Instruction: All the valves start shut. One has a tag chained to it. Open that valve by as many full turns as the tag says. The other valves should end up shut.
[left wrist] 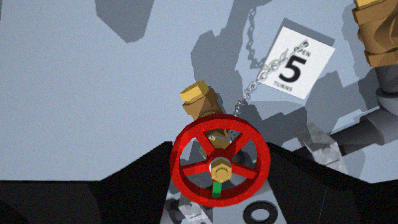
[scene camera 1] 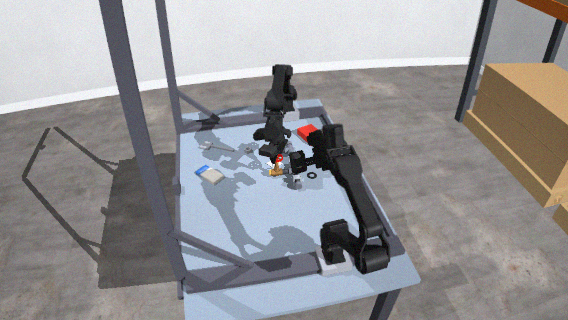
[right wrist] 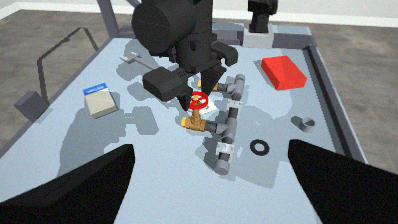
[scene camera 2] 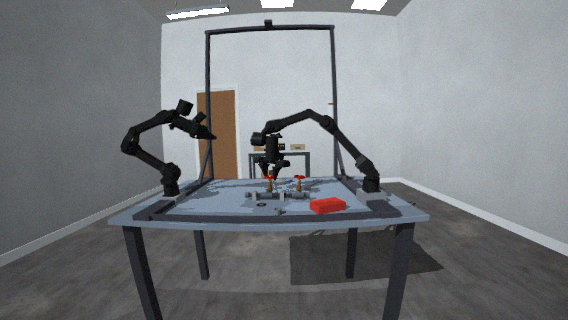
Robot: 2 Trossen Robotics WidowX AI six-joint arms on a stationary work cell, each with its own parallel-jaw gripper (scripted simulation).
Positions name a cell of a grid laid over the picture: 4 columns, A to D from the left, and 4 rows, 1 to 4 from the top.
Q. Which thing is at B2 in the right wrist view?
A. A blue-and-beige box.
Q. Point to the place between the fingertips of my right gripper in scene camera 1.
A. At C2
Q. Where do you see a red block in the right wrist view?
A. C2
